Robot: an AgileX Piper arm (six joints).
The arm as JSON. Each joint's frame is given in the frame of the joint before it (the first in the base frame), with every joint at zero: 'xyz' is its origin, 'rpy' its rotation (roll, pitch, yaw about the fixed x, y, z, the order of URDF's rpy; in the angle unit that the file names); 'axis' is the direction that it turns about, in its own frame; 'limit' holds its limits. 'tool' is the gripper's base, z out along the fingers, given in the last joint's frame.
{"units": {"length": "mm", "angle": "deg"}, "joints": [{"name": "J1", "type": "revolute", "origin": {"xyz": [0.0, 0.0, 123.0], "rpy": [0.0, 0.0, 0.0]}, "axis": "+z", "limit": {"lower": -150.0, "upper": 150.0}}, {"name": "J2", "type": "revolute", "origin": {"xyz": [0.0, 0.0, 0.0], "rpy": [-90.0, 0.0, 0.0]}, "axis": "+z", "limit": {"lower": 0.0, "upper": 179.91}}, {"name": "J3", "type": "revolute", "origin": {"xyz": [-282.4, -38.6, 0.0], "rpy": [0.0, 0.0, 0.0]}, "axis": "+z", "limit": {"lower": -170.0, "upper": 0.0}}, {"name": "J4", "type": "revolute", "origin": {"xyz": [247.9, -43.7, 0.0], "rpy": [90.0, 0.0, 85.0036]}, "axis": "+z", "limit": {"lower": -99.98, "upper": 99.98}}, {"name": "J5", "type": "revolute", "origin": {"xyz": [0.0, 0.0, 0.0], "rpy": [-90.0, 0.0, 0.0]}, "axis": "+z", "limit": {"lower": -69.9, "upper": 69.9}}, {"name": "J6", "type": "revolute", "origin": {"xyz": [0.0, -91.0, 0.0], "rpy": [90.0, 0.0, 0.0]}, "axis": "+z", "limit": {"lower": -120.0, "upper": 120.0}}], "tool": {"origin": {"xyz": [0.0, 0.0, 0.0], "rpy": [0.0, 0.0, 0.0]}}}
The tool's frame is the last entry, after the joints.
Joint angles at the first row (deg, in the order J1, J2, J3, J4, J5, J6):
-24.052, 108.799, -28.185, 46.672, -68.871, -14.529
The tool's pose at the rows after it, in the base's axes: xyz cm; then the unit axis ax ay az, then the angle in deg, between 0 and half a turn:
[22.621 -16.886 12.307 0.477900 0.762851 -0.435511 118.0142]
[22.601 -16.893 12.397 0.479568 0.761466 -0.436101 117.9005]
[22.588 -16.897 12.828 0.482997 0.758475 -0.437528 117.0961]
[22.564 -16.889 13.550 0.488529 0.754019 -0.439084 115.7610]
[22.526 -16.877 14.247 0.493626 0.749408 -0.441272 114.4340]
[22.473 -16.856 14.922 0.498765 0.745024 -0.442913 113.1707]
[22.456 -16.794 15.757 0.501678 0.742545 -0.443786 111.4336]
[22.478 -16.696 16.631 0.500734 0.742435 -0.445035 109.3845]
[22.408 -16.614 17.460 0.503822 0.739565 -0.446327 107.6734]
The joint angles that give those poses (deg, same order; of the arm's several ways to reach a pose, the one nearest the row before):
-24.052, 108.798, -28.185, 46.924, -68.870, -14.529
-24.050, 108.608, -28.185, 47.071, -68.886, -14.529
-24.053, 107.730, -28.184, 47.115, -68.959, -14.527
-24.053, 106.231, -28.184, 47.132, -68.977, -14.528
-24.052, 104.817, -28.186, 47.134, -69.097, -14.530
-24.053, 103.421, -28.184, 47.133, -69.145, -14.528
-24.052, 101.712, -28.186, 46.648, -69.145, -14.529
-24.051, 100.005, -28.184, 45.647, -69.268, -14.530
-24.053, 98.305, -28.184, 45.195, -69.269, -14.528

